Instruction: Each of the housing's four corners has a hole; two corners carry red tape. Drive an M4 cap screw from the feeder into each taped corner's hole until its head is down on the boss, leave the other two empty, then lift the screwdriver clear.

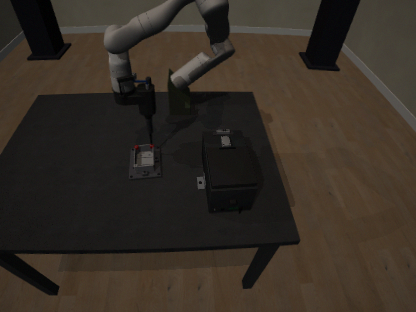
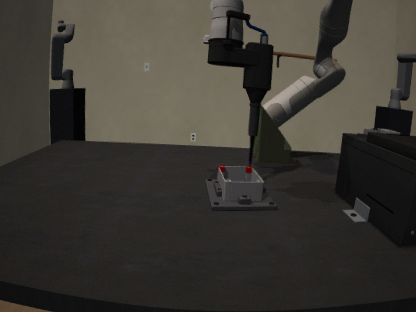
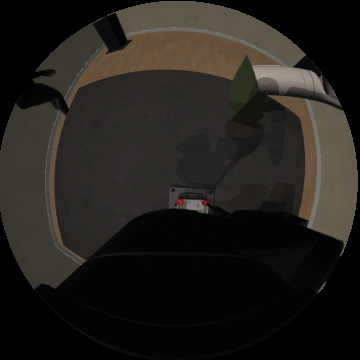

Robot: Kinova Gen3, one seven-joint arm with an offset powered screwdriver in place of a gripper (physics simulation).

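Places are measured from the arm's base along level axes (x ahead, y left, z up), in centimetres.
Where they show: hand at its tool point: (image 1: 151,143) (image 2: 250,163) (image 3: 206,203); arm's base at its link origin: (image 1: 176,82) (image 2: 268,118) (image 3: 256,80).
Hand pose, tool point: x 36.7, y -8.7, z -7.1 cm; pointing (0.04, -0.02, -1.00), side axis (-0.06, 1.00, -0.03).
Note:
Each offset is from my tool point to the top centre of the thing. "*": to the spot under its first point.
The light grey open-topped housing @[dz -0.9, dx +5.6, dy -2.6 cm] (image 1: 145,159) (image 2: 243,191) (image 3: 194,205) sits on a dark fixture plate @[dz -5.0, dx +5.6, dy -2.6 cm] (image 1: 135,175) (image 2: 230,206) (image 3: 173,196). Its two far corners carry red tape: the left taped corner @[* dz -1.0, dx +1.2, dy -6.4 cm] (image 1: 136,147) (image 2: 222,169) (image 3: 180,202) and the right taped corner @[* dz -1.2, dx +0.3, dy -0.2 cm] (image 1: 151,146) (image 2: 249,170) (image 3: 205,202). My screwdriver (image 1: 151,142) (image 2: 250,164) (image 3: 208,204) is upright, its tip at or just above the right taped corner. Whether a screw is at the tip or in either hole is too small to tell. The left taped corner has no tool over it. The near holes are not clear.
A large black box @[dz +11.3, dx +15.0, dy +30.3 cm] (image 1: 231,167) (image 2: 380,175), seemingly the feeder, stands right of the housing. A small metal bracket @[dz -5.5, dx +15.8, dy +20.7 cm] (image 1: 201,183) (image 2: 355,216) is at its left side. A green wedge (image 1: 179,102) (image 2: 272,142) (image 3: 245,95) stands behind, by the arm's base.

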